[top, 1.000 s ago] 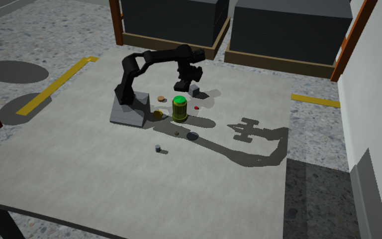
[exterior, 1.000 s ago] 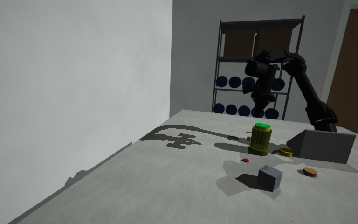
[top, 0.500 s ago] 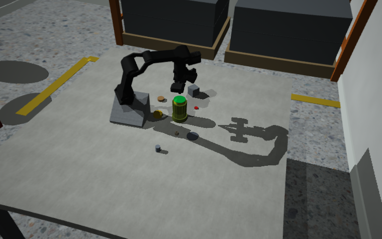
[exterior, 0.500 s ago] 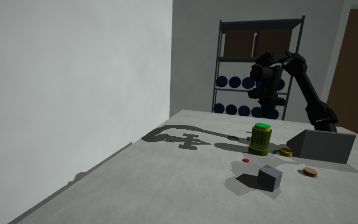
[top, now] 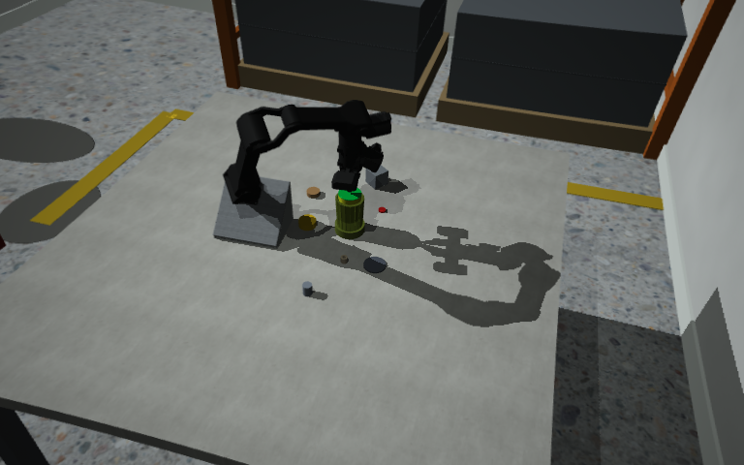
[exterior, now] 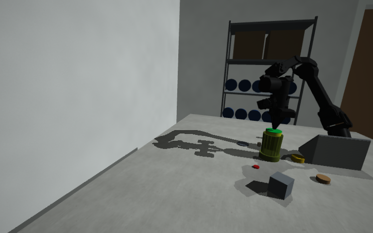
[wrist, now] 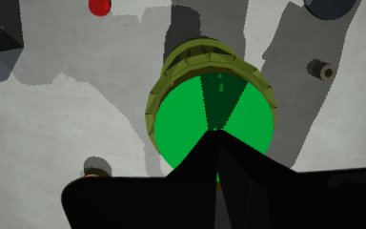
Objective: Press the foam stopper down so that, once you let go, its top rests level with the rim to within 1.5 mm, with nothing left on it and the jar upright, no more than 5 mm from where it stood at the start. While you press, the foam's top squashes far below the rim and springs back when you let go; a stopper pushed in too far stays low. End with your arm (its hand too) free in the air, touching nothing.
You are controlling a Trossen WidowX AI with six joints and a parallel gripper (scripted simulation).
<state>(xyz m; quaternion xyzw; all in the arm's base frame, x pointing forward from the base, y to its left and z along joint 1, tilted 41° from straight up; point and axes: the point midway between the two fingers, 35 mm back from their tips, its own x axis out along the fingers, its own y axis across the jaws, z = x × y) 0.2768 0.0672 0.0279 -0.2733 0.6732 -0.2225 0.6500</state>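
My gripper is now 5 cm above the green foam stopper. The rest, counted from my hand: yellow ring: 16 cm below, 12 cm behind, 1 cm to the right; tiny brown piece: 16 cm below, 13 cm to the right, 2 cm ahead; red disc: 17 cm below, 11 cm to the left, 7 cm ahead.
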